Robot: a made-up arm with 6 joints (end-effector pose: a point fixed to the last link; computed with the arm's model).
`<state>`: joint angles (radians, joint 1 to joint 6).
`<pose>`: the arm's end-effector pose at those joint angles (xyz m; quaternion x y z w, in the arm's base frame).
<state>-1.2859 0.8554 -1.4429 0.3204 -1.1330 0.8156</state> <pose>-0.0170 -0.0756 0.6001 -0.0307 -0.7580 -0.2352 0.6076</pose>
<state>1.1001 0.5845 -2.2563 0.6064 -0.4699 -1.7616</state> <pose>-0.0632 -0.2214 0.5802 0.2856 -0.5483 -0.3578 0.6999</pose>
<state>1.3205 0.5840 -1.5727 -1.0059 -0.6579 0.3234</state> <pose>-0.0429 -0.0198 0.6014 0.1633 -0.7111 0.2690 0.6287</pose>
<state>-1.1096 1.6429 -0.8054 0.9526 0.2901 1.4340</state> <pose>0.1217 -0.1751 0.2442 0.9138 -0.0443 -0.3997 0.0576</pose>
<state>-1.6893 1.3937 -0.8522 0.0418 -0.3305 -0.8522</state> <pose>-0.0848 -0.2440 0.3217 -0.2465 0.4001 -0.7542 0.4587</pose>
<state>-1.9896 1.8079 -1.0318 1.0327 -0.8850 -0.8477</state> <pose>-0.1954 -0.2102 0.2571 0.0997 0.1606 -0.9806 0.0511</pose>
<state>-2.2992 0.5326 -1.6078 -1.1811 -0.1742 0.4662</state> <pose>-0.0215 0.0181 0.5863 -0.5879 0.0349 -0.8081 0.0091</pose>
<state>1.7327 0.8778 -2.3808 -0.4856 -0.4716 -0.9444</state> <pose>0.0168 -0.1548 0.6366 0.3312 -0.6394 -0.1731 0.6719</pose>
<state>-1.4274 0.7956 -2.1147 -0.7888 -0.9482 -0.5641</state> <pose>-0.0131 0.1243 0.6302 0.7634 0.4053 0.4868 0.1261</pose>
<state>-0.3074 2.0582 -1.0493 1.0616 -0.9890 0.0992</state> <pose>0.2182 -0.1520 0.1921 0.3282 0.0623 -0.6233 0.7070</pose>
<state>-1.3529 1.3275 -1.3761 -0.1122 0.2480 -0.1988</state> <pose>-0.0001 -0.2405 0.4065 -0.1004 0.2401 -0.7271 0.6353</pose>
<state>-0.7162 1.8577 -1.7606 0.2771 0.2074 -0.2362</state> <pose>0.2067 -0.2262 0.3585 0.0048 0.2089 -0.4526 0.8669</pose>
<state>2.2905 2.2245 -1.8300 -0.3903 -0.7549 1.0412</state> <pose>-0.2958 0.2592 0.3260 0.1216 0.2345 0.9045 0.3348</pose>
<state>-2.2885 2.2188 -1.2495 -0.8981 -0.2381 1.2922</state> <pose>-0.1919 -0.2224 0.1558 0.4739 0.1115 -0.8257 0.2849</pose>
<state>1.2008 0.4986 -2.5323 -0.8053 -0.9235 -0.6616</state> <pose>-0.1615 -0.3018 0.5051 0.3392 -0.7400 -0.5237 0.2510</pose>
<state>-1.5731 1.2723 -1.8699 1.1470 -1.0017 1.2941</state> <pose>-0.0713 -0.1467 0.6116 0.2574 -0.8705 0.0300 0.4183</pose>
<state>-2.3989 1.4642 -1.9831 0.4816 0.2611 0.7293</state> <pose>-0.1653 -0.1844 0.5152 0.2046 -0.4352 -0.7911 0.3779</pose>
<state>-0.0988 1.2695 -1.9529 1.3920 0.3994 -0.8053</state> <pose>0.1526 0.0037 0.5501 0.1370 -0.1747 0.0756 0.9721</pose>
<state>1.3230 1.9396 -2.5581 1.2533 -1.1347 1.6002</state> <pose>0.0996 0.1889 0.5995 -0.8965 -0.1353 -0.3823 0.1786</pose>
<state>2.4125 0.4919 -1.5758 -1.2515 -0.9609 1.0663</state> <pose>-0.0368 -0.0788 0.5806 0.5012 -0.4801 0.7078 0.1317</pose>
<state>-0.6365 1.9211 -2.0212 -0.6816 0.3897 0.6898</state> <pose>0.2076 -0.2250 0.3957 0.0005 0.1683 -0.5517 0.8169</pose>
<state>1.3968 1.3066 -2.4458 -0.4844 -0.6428 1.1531</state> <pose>-0.0433 0.0400 0.6705 0.5194 -0.3851 0.6429 0.4105</pose>
